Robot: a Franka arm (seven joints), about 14 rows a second.
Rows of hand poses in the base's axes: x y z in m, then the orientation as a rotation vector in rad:
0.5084 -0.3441 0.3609 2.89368 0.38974 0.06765
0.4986 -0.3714 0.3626 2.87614 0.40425 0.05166
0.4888 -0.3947 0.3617 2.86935 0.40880 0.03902
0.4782 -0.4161 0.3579 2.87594 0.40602 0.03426
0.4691 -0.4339 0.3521 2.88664 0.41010 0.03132
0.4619 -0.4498 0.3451 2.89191 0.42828 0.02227
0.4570 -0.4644 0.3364 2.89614 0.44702 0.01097
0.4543 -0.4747 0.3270 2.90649 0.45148 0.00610
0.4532 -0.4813 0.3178 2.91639 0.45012 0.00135
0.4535 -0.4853 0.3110 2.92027 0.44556 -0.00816
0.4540 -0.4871 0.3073 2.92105 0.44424 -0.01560
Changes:
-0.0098 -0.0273 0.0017 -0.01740 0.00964 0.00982
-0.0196 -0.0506 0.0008 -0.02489 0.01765 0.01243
-0.0302 -0.0720 -0.0030 -0.01922 0.02146 0.00971
-0.0393 -0.0898 -0.0088 -0.00853 0.02521 0.01147
-0.0465 -0.1057 -0.0158 -0.00213 0.03362 0.02263
-0.0514 -0.1203 -0.0245 0.00323 0.04343 0.03403
-0.0541 -0.1306 -0.0339 0.01351 0.04838 0.03584
-0.0552 -0.1372 -0.0431 0.02264 0.05265 0.03381
-0.0549 -0.1412 -0.0499 0.02505 0.05903 0.02976
-0.0544 -0.1430 -0.0536 0.02501 0.06395 0.02827

